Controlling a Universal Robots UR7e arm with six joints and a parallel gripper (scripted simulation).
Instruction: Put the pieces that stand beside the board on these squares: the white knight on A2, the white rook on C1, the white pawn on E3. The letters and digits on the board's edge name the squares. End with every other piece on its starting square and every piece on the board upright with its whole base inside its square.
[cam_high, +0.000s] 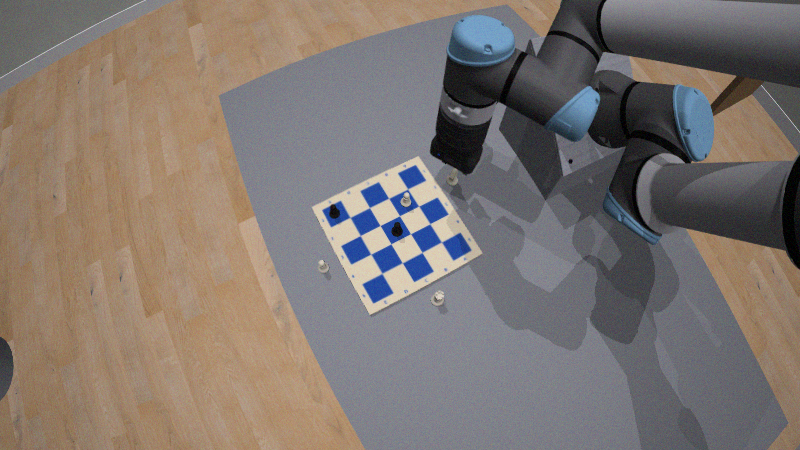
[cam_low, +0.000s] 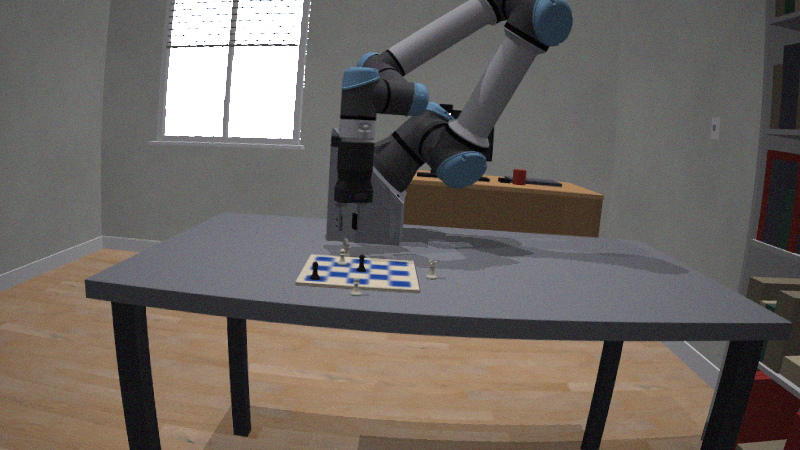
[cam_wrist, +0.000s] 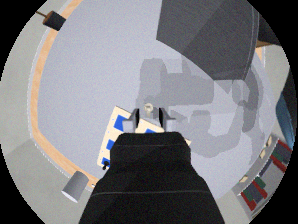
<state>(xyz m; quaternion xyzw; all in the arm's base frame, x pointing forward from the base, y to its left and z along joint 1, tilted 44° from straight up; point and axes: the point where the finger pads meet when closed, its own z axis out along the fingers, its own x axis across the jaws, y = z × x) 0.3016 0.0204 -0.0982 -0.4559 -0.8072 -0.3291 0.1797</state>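
The white knight lies 60 mm below my hand. The rest, counted from my hand: white rook (180 mm to the left, 130 mm ahead, 60 mm below); then chessboard (140 mm ahead, 70 mm below, 40 mm to the left).
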